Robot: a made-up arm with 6 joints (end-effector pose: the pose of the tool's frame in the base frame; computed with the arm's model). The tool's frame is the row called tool. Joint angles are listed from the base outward.
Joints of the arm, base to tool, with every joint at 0 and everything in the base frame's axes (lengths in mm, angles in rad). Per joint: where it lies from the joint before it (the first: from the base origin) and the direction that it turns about. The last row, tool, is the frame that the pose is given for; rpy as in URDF.
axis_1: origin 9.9 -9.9 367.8 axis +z
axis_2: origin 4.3 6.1 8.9 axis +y
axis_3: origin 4 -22.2 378.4 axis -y
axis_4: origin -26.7 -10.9 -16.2 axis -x
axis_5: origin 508.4 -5 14.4 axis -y
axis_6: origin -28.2 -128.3 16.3 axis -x
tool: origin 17.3 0.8 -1.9 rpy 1.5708 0 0
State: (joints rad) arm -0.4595 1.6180 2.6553 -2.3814 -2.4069 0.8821
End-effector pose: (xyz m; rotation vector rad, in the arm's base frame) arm 0.6979 -0.2803 0.7256 0.2116 1.2757 1.6820
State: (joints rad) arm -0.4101 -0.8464 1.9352 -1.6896 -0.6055 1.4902
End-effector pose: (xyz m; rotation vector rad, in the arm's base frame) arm -0.6245 0.2180 0.9445 -0.4699 -1.3037 1.6874
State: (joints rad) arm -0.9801 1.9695 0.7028 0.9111 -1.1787 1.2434
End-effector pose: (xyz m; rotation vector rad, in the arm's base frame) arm 0.2742 -0.5580 -0.2101 0.1477 2.4694 -0.7543
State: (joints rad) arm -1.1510 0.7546 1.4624 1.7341 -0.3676 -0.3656
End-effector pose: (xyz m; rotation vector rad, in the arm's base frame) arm 0.2612 -0.5088 1.0423 -0.1781 -0.9097 -1.3453
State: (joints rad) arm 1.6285 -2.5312 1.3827 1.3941 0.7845 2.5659
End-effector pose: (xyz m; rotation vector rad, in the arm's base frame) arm 0.0685 -0.4701 -0.3392 0.8072 0.1758 -2.4517
